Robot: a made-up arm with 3 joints. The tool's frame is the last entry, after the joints.
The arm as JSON. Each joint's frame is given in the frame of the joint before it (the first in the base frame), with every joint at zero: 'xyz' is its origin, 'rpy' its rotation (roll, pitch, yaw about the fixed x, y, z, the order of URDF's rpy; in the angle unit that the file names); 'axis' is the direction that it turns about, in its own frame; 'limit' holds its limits. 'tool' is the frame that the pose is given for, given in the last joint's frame.
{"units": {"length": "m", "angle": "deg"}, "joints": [
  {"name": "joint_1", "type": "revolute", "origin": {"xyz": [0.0, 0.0, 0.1], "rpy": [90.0, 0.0, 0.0]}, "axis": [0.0, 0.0, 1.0], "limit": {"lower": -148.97, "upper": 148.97}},
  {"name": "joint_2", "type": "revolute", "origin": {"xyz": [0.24, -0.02, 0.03], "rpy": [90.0, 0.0, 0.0]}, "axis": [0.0, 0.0, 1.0], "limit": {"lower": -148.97, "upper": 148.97}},
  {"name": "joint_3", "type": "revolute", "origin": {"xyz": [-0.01, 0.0, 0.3], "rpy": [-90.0, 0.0, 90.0]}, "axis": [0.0, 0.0, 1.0], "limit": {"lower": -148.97, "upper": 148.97}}
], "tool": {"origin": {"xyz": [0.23, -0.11, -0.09], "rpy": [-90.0, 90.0, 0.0]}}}
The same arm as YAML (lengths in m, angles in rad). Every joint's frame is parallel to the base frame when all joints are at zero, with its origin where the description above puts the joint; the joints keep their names.
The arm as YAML. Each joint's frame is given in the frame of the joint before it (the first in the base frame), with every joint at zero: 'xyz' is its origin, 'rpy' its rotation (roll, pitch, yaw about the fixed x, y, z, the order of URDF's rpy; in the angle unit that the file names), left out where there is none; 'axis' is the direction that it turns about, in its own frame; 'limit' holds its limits. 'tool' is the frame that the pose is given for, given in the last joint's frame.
units:
  length: m
  angle: rad
joints:
  - name: joint_1
    type: revolute
    origin:
      xyz: [0.0, 0.0, 0.1]
    axis: "-y"
    limit:
      lower: -2.6
      upper: 2.6
  - name: joint_2
    type: revolute
    origin:
      xyz: [0.24, -0.03, -0.02]
    axis: "-z"
    limit:
      lower: -2.6
      upper: 2.6
  - name: joint_3
    type: revolute
    origin:
      xyz: [-0.01, 0.0, -0.3]
    axis: "-x"
    limit:
      lower: -2.6
      upper: 2.6
tool:
  origin:
    xyz: [0.09, -0.23, -0.11]

